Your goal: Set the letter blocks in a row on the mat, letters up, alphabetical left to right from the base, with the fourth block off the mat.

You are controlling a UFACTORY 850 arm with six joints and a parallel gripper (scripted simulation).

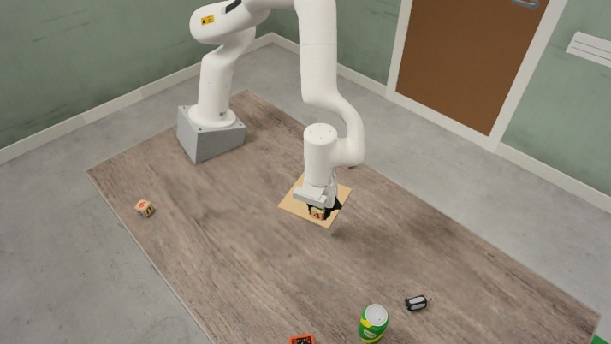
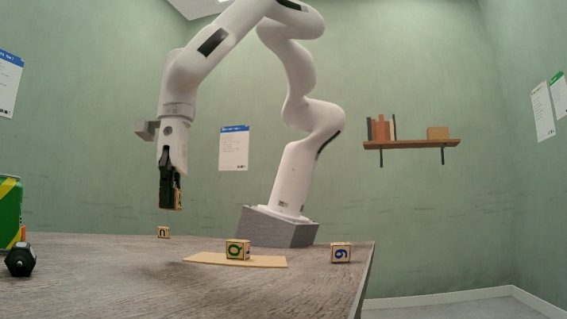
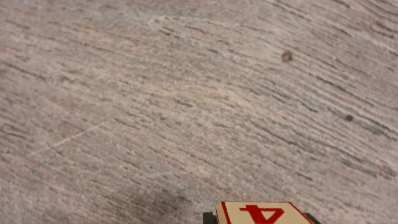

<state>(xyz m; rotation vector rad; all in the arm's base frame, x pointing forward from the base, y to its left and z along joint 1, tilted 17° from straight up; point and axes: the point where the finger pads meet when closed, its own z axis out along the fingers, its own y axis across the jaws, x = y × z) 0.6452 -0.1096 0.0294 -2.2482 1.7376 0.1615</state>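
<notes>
My hand is 12 cm above the tan mat, 11 cm to the right of it and 10 cm past it. Also, from my hand: D block (right at my hand); then black object (38 cm ahead, 10 cm below, 1 cm to the right); then green can (32 cm ahead, 16 cm to the right, 6 cm below).
</notes>
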